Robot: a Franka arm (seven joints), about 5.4 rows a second.
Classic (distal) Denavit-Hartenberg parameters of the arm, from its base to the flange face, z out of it. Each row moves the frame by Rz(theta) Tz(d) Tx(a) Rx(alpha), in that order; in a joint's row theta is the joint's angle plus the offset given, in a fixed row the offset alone. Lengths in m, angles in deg.
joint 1: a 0, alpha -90, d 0.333, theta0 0
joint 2: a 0, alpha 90, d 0, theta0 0
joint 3: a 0.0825, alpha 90, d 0.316, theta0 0
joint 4: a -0.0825, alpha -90, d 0, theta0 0
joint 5: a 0, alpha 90, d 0.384, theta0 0
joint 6: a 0.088, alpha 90, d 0, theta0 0
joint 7: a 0, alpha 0, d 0.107, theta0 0
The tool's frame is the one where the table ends.
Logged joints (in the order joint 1, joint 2, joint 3, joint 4, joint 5, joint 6, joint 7), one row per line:
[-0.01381 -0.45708 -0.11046 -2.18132 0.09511 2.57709 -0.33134]
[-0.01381 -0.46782 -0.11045 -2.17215 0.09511 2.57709 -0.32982]
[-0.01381 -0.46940 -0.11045 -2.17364 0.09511 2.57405 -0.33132]
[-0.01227 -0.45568 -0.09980 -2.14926 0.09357 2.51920 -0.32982]
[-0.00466 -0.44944 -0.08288 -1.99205 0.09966 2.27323 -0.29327]
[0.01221 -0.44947 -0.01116 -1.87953 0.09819 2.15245 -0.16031]
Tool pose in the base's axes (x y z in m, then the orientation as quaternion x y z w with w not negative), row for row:
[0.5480 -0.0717 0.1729 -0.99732 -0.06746 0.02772 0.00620]
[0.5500 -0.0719 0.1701 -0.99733 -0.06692 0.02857 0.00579]
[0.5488 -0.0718 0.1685 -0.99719 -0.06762 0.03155 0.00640]
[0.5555 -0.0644 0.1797 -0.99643 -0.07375 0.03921 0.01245]
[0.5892 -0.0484 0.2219 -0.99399 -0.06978 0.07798 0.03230]
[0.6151 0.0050 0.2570 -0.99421 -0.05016 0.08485 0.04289]
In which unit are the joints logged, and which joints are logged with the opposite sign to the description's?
The joints are logged in radians. Opposite sign: joint 2.
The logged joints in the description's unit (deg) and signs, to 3 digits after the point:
[-0.791 26.189 -6.329 -124.980 5.449 147.656 -18.984]
[-0.791 26.804 -6.328 -124.455 5.449 147.656 -18.897]
[-0.791 26.895 -6.328 -124.540 5.449 147.482 -18.983]
[-0.703 26.109 -5.718 -123.144 5.361 144.340 -18.897]
[-0.267 25.751 -4.749 -114.136 5.710 130.246 -16.803]
[0.700 25.753 -0.639 -107.689 5.626 123.326 -9.185]

